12 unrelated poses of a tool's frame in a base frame.
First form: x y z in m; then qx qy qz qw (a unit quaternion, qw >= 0).
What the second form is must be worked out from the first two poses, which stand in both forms.
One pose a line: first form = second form
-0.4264 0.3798 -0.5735 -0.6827 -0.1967 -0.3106 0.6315 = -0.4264 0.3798 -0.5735 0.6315 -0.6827 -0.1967 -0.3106
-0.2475 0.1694 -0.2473 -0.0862 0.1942 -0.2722 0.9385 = -0.2475 0.1694 -0.2473 0.9385 -0.0862 0.1942 -0.2722
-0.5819 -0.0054 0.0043 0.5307 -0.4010 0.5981 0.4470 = -0.5819 -0.0054 0.0043 0.4470 0.5307 -0.4010 0.5981
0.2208 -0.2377 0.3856 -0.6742 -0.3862 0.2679 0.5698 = 0.2208 -0.2377 0.3856 0.5698 -0.6742 -0.3862 0.2679
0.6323 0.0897 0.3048 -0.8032 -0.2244 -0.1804 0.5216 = 0.6323 0.0897 0.3048 0.5216 -0.8032 -0.2244 -0.1804
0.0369 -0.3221 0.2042 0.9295 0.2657 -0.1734 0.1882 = 0.0369 -0.3221 0.2042 0.1882 0.9295 0.2657 -0.1734
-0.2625 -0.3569 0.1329 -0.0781 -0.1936 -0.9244 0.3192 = -0.2625 -0.3569 0.1329 0.3192 -0.0781 -0.1936 -0.9244
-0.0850 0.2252 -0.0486 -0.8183 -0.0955 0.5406 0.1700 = -0.0850 0.2252 -0.0486 0.1700 -0.8183 -0.0955 0.5406
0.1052 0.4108 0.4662 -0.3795 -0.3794 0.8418 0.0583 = 0.1052 0.4108 0.4662 0.0583 -0.3795 -0.3794 0.8418
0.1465 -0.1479 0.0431 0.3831 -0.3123 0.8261 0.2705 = 0.1465 -0.1479 0.0431 0.2705 0.3831 -0.3123 0.8261
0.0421 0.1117 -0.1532 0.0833 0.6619 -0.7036 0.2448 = 0.0421 0.1117 -0.1532 0.2448 0.0833 0.6619 -0.7036
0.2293 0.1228 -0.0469 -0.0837 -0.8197 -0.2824 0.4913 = 0.2293 0.1228 -0.0469 0.4913 -0.0837 -0.8197 -0.2824
